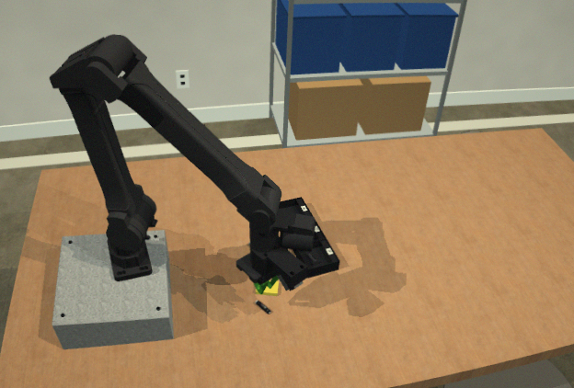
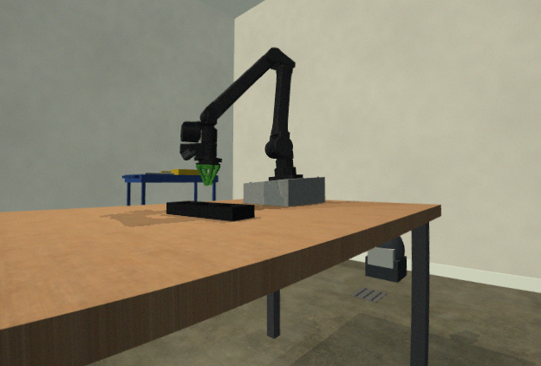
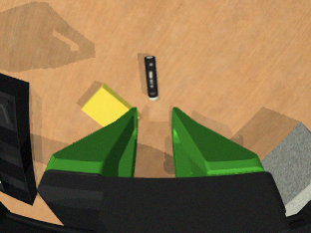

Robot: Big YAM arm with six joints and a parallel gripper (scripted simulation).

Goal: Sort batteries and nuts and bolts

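The black battery lies 10 mm to the left of my hand and 80 mm below it. Round my hand: yellow block (30 mm ahead, 60 mm to the left, 80 mm below); dark bolt (170 mm ahead, 100 mm to the left, 70 mm below); white domino (30 mm ahead, 120 mm to the left, 80 mm below).
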